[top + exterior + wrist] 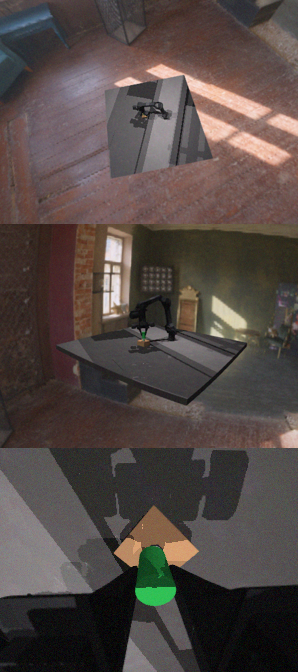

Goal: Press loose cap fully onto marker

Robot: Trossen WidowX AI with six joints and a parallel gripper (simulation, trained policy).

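The tan holder block is 6 cm below my gripper tip. Round my gripper tip: green cap right at my gripper tip.
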